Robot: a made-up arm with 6 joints.
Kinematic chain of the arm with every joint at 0, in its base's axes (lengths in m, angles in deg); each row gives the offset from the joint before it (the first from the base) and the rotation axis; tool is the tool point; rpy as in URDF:
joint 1: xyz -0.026 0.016 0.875 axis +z
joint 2: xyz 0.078 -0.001 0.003 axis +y
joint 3: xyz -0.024 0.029 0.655 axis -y
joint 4: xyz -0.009 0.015 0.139 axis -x
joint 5: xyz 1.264 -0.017 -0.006 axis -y
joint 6: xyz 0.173 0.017 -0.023 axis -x
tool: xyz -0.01 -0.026 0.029 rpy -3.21 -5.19 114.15
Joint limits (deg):
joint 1: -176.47..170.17
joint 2: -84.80..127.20
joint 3: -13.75..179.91
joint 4: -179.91..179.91
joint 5: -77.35..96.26
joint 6: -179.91..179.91
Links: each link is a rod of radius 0.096 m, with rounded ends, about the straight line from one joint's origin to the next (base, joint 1, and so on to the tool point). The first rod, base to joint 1, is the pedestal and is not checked.
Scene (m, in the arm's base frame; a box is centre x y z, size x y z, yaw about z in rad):
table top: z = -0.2
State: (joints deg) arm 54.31 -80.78 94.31 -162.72 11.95 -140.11
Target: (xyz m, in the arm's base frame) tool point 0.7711 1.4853 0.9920
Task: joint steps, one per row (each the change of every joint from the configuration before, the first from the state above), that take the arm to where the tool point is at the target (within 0.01 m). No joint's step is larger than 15 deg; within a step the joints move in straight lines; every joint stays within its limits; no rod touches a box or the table.
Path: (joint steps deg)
1: 0.72 13.10 -12.00 0.00 1.33 0.10
2: 0.72 13.10 -12.00 -0.01 1.33 0.11
3: 0.72 13.10 -12.00 0.00 1.33 0.10
4: 0.72 13.10 -12.00 -0.01 1.33 0.11
5: 0.72 13.09 -12.01 0.00 1.33 0.10
6: 0.72 13.10 -12.00 -0.01 1.33 0.10
7: 0.72 13.10 -12.00 0.00 1.32 0.11
8: 0.72 13.10 -12.00 -0.01 1.33 0.10

